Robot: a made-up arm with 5 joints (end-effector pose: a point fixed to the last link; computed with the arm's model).
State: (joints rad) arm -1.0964 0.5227 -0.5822 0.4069 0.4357
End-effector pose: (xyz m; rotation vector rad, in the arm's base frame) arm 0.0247 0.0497 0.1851 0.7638 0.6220 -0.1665
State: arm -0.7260 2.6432 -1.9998 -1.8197 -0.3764
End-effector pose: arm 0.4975 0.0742 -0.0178 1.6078 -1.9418 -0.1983
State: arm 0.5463 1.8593 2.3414 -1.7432 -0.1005
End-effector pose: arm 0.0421 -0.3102 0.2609 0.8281 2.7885 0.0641
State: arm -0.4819 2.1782 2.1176 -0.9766 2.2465
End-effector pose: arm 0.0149 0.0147 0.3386 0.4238 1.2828 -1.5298
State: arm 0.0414 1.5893 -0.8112 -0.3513 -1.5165
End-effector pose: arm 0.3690 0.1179 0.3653 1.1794 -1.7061 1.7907
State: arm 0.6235 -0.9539 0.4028 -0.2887 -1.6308
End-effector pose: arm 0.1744 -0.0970 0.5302 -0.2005 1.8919 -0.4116
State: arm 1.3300 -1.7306 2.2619 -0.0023 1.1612
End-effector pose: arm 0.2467 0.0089 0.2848 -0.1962 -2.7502 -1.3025
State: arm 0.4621 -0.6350 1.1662 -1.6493 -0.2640
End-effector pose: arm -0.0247 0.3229 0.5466 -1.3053 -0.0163 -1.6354
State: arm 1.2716 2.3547 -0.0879 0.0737 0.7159
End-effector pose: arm -0.0015 0.2255 0.4353 2.7571 0.2742 -0.4838
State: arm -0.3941 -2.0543 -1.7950 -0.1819 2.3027
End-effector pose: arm 0.1230 0.2144 0.1575 2.8819 0.2537 0.0989
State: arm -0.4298 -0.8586 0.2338 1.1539 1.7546
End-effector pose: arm 0.0966 0.4203 0.3776 2.0524 -0.2337 -2.0236
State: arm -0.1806 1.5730 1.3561 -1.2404 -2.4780
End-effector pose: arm 0.0276 0.2999 0.2647 -0.1497 0.1945 -2.4710
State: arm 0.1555 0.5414 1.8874 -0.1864 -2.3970
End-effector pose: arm 0.0774 0.0153 0.4551 -0.3461 0.8601 -1.1224
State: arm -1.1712 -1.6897 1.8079 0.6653 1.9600
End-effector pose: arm 0.4740 0.2371 0.3605 -0.1065 -0.0481 2.4036
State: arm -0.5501 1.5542 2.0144 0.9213 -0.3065
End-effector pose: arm 0.3406 -0.0479 0.2705 -0.2647 -1.1019 0.5900
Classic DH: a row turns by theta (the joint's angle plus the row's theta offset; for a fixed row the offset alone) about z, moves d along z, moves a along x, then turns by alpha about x. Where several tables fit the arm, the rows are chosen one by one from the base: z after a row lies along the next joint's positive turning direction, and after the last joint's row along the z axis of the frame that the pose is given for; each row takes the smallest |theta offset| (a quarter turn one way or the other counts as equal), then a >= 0, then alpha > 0; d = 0 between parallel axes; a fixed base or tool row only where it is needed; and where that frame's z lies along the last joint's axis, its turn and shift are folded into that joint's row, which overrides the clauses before.
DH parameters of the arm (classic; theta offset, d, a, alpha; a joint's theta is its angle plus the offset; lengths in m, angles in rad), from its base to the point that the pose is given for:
base (fixed): 1.3923 0.3555 0.206 -1.6904
joint 1: -0.9866 -0.4615 -0.1203 0.2145
joint 2: -0.8479 0.3073 0.0008 1.4718
joint 3: -0.2582 -0.1449 -0.0108 1.5465
joint 4: -0.2701 -0.0462 -0.0485 -1.5188
joint 5: 1.3465 0.2619 0.1378 1.601
tool (fixed): 2.7042 0.0404 0 0

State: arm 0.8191 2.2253 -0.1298 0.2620 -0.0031
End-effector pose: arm 0.0248 0.1920 0.3994 -2.8175 -0.3153 -0.8852
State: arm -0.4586 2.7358 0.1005 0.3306 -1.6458
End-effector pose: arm 0.2165 0.1827 0.3572 -1.3814 0.9591 -2.2039
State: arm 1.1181 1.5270 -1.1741 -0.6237 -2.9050
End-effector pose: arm 0.3116 0.0526 0.5671 -0.9997 -0.0693 1.3003
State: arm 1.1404 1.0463 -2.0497 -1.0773 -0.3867
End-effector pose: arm 0.4135 -0.1091 0.3444 0.9790 -2.0264 0.6268
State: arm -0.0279 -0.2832 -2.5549 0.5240 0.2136
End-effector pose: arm 0.3092 -0.1199 0.3597 -0.2688 2.7787 0.3689
